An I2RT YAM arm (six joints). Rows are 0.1 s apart.
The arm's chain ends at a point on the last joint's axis. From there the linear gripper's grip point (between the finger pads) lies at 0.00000 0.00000 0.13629 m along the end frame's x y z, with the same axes.
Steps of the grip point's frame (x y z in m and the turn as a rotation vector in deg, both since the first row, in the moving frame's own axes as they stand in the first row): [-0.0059, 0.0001, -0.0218, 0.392, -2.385, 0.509]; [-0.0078, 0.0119, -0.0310, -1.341, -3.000, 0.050]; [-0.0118, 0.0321, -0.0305, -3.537, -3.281, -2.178]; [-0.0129, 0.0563, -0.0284, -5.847, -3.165, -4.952]
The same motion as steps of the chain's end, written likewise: [-0.0002, 0.0011, -0.0217, 0.392, -2.385, 0.509]; [-0.0007, 0.0087, -0.0308, -1.341, -3.000, 0.050]; [-0.0042, 0.0236, -0.0300, -3.537, -3.281, -2.178]; [-0.0060, 0.0421, -0.0275, -5.847, -3.165, -4.952]
